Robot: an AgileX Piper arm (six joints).
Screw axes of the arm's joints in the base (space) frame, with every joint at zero. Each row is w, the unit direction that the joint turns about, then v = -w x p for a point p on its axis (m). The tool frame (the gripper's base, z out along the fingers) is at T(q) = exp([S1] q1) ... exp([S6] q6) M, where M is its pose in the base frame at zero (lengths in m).
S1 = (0, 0, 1, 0, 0, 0)
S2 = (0, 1, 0, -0.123, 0, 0)
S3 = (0, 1, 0, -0.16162, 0, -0.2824)
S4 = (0.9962, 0, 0.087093, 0, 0.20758, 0)
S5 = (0, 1, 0, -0.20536, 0, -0.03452)
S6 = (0.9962, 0, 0.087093, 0, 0.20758, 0)
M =
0.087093 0 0.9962 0.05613
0 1 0 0
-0.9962 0 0.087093 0.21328
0 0 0 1
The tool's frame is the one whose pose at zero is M.
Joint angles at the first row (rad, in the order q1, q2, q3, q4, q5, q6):
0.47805 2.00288 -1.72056 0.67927 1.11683 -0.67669
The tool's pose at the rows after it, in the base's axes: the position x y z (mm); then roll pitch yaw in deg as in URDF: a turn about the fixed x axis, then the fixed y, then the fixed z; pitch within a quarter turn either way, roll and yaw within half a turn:
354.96, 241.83, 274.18, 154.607, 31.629, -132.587
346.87, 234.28, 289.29, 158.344, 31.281, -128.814
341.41, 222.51, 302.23, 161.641, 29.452, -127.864
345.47, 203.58, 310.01, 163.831, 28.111, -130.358
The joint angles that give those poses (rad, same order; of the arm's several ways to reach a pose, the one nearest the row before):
0.47805 1.98309 -1.72057 0.67544 1.12865 -0.69141
0.47804 1.93896 -1.72056 0.61780 1.16576 -0.69258
0.46933 1.89765 -1.72055 0.54552 1.20167 -0.65386
0.43178 1.87193 -1.72056 0.49211 1.21650 -0.61107

